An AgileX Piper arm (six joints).
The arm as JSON. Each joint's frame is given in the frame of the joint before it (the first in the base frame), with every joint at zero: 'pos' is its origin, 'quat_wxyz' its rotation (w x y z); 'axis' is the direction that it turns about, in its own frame. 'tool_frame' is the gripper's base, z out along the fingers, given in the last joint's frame.
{
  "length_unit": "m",
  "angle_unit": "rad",
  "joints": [
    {
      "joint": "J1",
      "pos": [
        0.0,
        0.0,
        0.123
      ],
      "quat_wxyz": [
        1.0,
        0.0,
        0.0,
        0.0
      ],
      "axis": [
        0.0,
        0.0,
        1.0
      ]
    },
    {
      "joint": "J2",
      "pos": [
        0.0,
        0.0,
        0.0
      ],
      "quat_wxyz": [
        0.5,
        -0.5,
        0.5,
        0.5
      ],
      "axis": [
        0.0,
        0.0,
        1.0
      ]
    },
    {
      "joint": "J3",
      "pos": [
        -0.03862,
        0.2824,
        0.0
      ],
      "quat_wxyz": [
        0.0,
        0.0,
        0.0,
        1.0
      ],
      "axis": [
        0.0,
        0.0,
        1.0
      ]
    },
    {
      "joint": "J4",
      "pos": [
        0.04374,
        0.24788,
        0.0
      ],
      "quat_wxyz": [
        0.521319,
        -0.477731,
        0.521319,
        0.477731
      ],
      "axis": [
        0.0,
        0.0,
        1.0
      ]
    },
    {
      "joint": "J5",
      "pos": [
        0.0,
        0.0,
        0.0
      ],
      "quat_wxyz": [
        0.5,
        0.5,
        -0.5,
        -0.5
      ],
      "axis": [
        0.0,
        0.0,
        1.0
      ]
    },
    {
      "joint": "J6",
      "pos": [
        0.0,
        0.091,
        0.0
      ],
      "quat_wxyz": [
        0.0,
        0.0,
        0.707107,
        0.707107
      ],
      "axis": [
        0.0,
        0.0,
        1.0
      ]
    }
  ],
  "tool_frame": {
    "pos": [
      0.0,
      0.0,
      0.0
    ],
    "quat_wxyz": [
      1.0,
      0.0,
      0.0,
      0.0
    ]
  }
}
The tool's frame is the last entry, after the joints.
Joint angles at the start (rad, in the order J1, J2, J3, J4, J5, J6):
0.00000, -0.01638, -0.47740, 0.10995, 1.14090, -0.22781
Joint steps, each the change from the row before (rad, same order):
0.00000, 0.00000, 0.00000, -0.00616, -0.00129, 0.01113
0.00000, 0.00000, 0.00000, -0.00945, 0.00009, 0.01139
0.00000, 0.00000, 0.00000, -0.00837, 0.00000, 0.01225
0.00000, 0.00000, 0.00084, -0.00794, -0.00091, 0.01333
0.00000, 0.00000, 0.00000, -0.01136, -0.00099, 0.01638
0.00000, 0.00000, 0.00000, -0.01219, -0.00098, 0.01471
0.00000, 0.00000, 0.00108, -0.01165, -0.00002, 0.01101
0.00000, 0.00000, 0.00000, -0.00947, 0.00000, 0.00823
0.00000, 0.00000, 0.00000, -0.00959, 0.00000, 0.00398
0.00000, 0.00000, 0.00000, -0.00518, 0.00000, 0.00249
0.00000, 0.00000, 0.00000, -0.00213, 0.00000, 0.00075
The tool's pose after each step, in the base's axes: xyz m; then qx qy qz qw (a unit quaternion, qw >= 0). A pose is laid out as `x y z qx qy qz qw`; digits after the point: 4 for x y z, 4 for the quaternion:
-0.0085 0.0086 0.2651 -0.0983 0.8679 -0.0009 0.4869
-0.0085 0.0078 0.2651 -0.0930 0.8687 -0.0028 0.4864
-0.0085 0.0071 0.2650 -0.0874 0.8695 -0.0040 0.4861
-0.0083 0.0064 0.2648 -0.0813 0.8702 -0.0047 0.4859
-0.0082 0.0055 0.2648 -0.0737 0.8708 -0.0064 0.4860
-0.0081 0.0045 0.2648 -0.0669 0.8713 -0.0090 0.4861
-0.0080 0.0035 0.2645 -0.0617 0.8721 -0.0120 0.4854
-0.0080 0.0028 0.2645 -0.0577 0.8724 -0.0148 0.4851
-0.0080 0.0020 0.2645 -0.0556 0.8726 -0.0186 0.4849
-0.0080 0.0015 0.2645 -0.0544 0.8727 -0.0205 0.4848
-0.0080 0.0014 0.2645 -0.0540 0.8727 -0.0214 0.4847

